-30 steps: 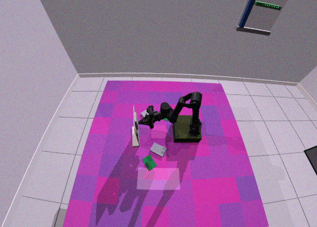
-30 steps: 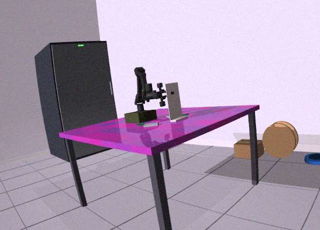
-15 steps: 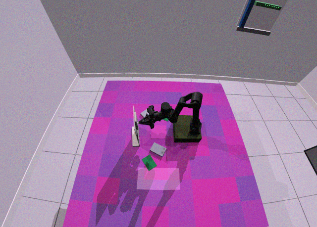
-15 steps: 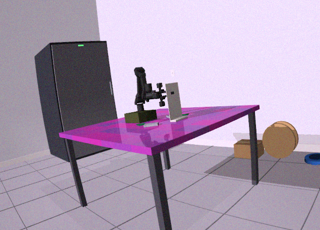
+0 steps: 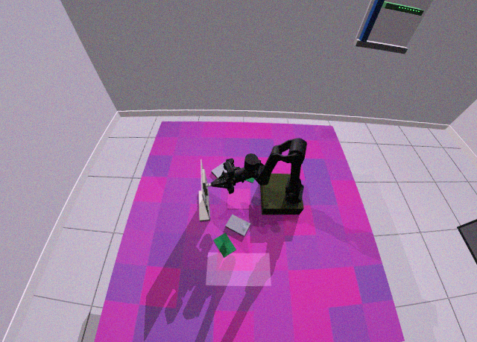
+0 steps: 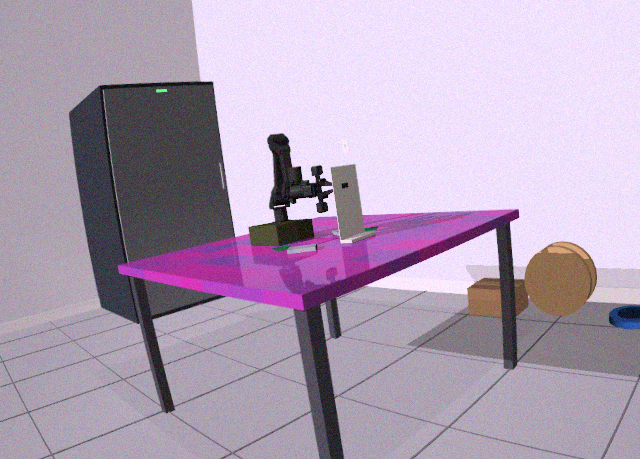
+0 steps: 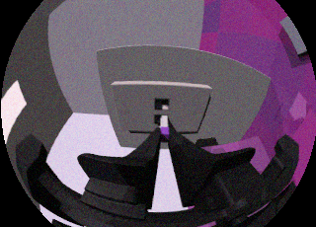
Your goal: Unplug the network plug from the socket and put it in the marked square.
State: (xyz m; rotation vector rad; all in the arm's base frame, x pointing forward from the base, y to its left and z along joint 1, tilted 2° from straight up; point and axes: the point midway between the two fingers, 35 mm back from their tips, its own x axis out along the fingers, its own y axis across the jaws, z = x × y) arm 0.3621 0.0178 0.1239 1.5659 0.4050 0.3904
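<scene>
My gripper tip is 12 cm past the marked square, 5 cm to the left of it and 21 cm above it. Round my gripper tip: green card (8 cm behind, 20 cm to the left, 21 cm below); then upright white panel (4 cm ahead, 8 cm below); then pale network plug (1 cm ahead).
</scene>
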